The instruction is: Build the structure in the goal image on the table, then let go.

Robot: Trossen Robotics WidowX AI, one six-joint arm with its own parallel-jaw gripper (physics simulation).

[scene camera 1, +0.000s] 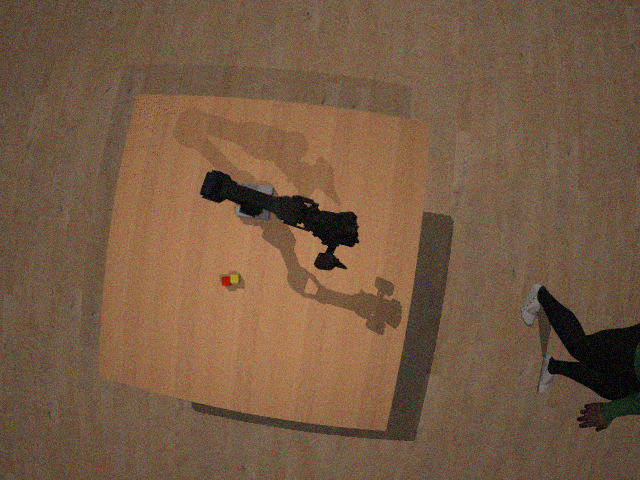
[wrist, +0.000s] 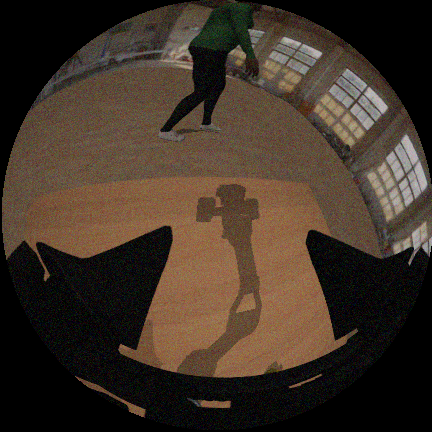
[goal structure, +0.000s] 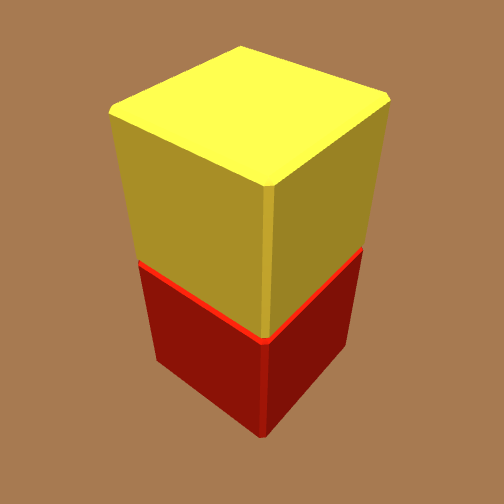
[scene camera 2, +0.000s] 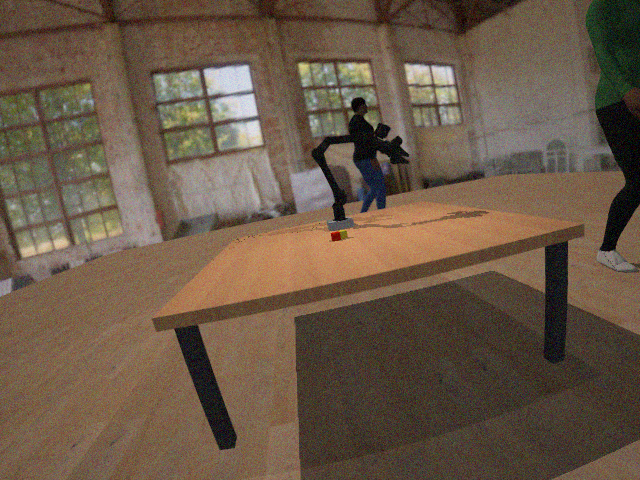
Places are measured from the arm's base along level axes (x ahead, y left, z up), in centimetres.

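Pixels of known places: gripper, fingertip midpoint: (scene camera 1: pixel 352 255) (wrist: pixel 243 235) (scene camera 2: pixel 409 159); arm's base, origin of the base link: (scene camera 2: pixel 340 219).
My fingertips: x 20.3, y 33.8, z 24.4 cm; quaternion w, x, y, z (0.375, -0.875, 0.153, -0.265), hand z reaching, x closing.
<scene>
For each thing: its top centre in the pictures, then the offset to it from my fingertips. Level surfaces: height alone.
- small red cube, middle of its top: (scene camera 1: pixel 225 281) (scene camera 2: pixel 335 232) dx +7.8, dy -46.6, dz -25.4 cm
- small yellow cube, middle of its top: (scene camera 1: pixel 234 278) (scene camera 2: pixel 342 230) dx +6.9, dy -43.1, dz -25.4 cm
- table, its level: dz -28.7 cm
A small red cube (scene camera 1: pixel 225 281) (scene camera 2: pixel 335 236) and a small yellow cube (scene camera 1: pixel 234 279) (scene camera 2: pixel 343 235) sit side by side on the table (scene camera 1: pixel 206 351) (scene camera 2: pixel 289 268). They look in contact or nearly so. In scene camera 1 the yellow cube is to the right of the red one. A dim olive-yellow patch at the lower edge of the wrist view may be part of a cube. My gripper (scene camera 2: pixel 405 156) (wrist: pixel 243 235) is open and empty, high above the table and far to the right of the cubes. In scene camera 1 one finger (scene camera 1: pixel 326 259) shows beside the wrist.
The arm's grey base (scene camera 1: pixel 262 212) (scene camera 2: pixel 340 224) stands on the table behind the cubes, as scene camera 2 sees it. The arm's shadows fall across the table top. A person in green (scene camera 2: pixel 617 56) (wrist: pixel 220 35) and a person in black (scene camera 2: pixel 361 136) stand off the table.
</scene>
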